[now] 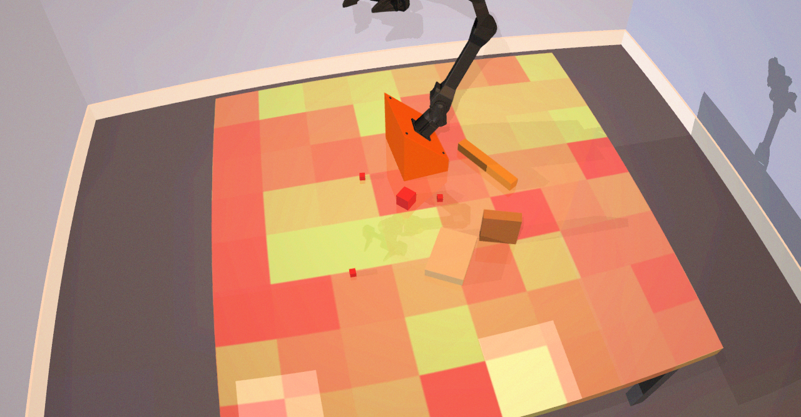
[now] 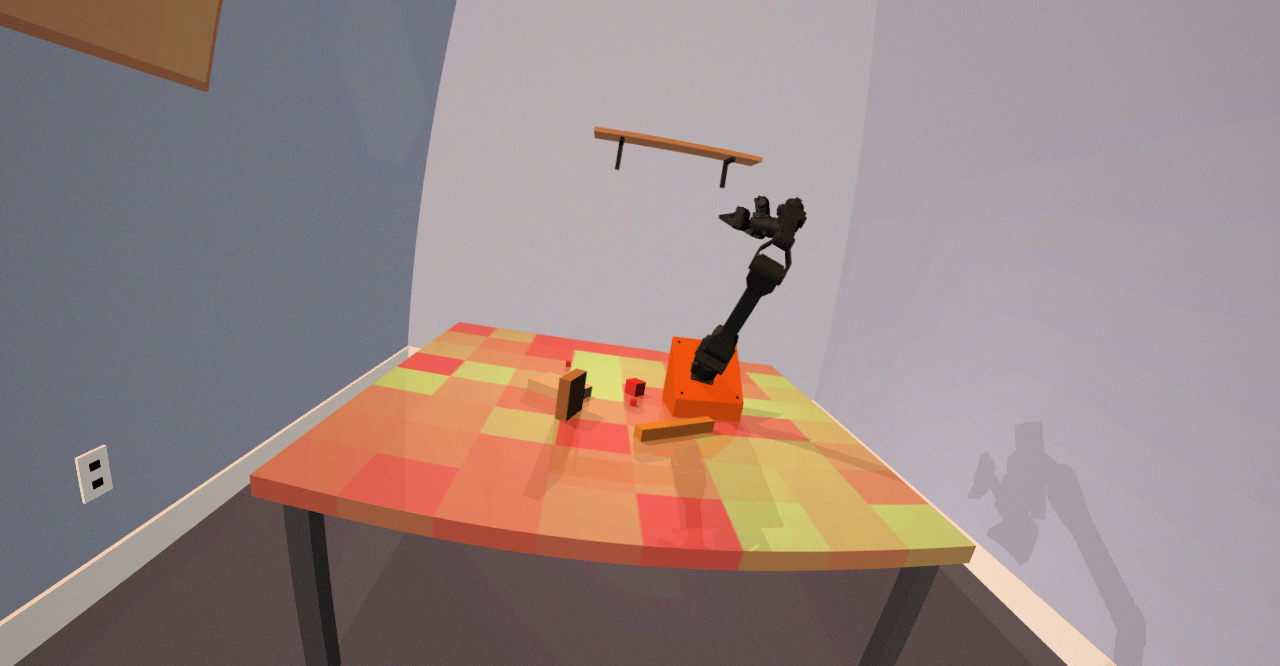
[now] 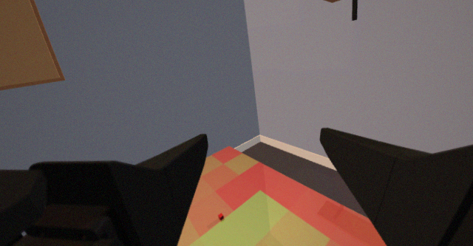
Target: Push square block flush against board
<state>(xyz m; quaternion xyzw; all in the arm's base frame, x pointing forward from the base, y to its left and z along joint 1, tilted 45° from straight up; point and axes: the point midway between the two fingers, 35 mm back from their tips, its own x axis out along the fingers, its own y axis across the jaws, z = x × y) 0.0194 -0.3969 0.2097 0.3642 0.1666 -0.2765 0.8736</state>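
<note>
Right now my gripper tip is 350 mm short of the square block, 320 mm to the right of it and 490 mm above it. Round my gripper tip: red cube 190 mm ahead, 90 mm to the left, 520 mm below; thin orange bar 90 mm ahead, 350 mm to the left, 520 mm below; tan board 400 mm ahead, 180 mm to the left, 520 mm below.
</note>
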